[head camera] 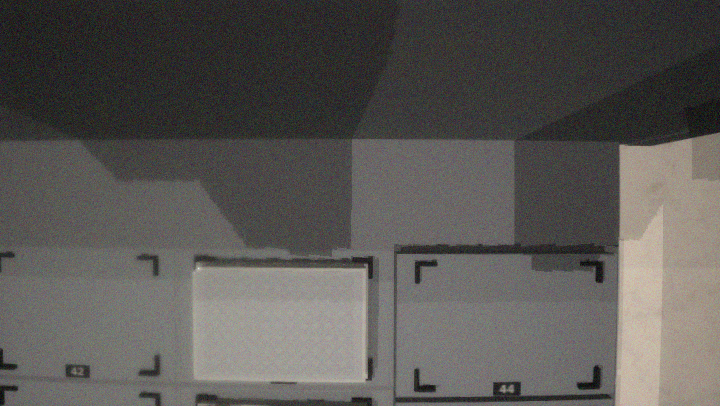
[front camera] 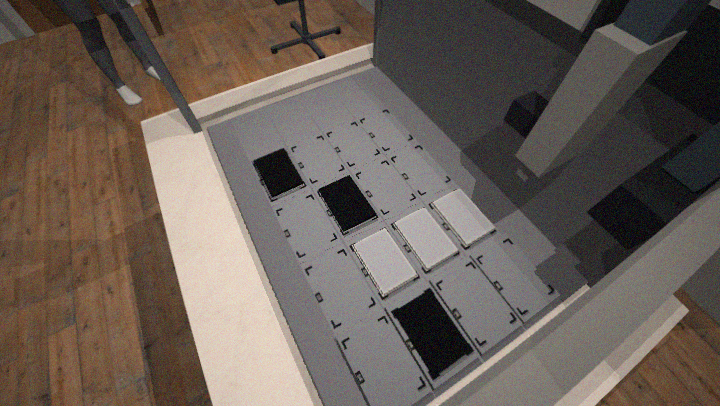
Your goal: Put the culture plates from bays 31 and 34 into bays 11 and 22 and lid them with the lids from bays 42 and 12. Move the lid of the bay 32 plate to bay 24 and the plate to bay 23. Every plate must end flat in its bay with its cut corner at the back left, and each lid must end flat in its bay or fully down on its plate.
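Places are measured from the robot's base along level axes (x ahead, y left, z up), in centimetres.
Pixels of known places: gripper, between the fingertips: (front camera: 580, 245); robot's base, origin of its link: (front camera: 254, 164).
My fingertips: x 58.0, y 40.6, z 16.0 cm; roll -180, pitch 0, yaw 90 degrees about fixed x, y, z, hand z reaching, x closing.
Ahead of a thing's pixels: the offset from my fingertips to its middle. "*": to the spot under its first point.
In the front view, a black-topped plate @[dx -51.6, dy -36.3, dz -14.7 cm] (front camera: 278, 172) lies in bay 11 and another black-topped plate @[dx -35.2, dy -25.6, dz -14.7 cm] (front camera: 347, 203) in bay 22; both show light lower edges. A white plate @[dx -18.8, dy -25.6, dz -15.2 cm] (front camera: 385, 262) lies without a dark lid in bay 23. A flat black lid @[dx -2.4, dy -25.6, dz -14.1 cm] (front camera: 432, 332) lies in bay 24. All look flat; their cut corners cannot be made out. No plate or lid shows in bays 12, 31, 32, 34 or 42 in the front view. The gripper's jaws show in neither view.
White plates stand in bay 33 @[* dx -18.2, dy -15.1, dz -14.5 cm] (front camera: 426, 238) and bay 43 @[* dx -18.2, dy -4.6, dz -14.5 cm] (front camera: 463, 217) (head camera: 280, 322). The light grey gantry block (front camera: 579, 100) is at the upper right, over the back side. A pale rim (front camera: 216, 262) (head camera: 640, 302) borders the deck, and a dark wall (front camera: 433, 65) stands behind it.
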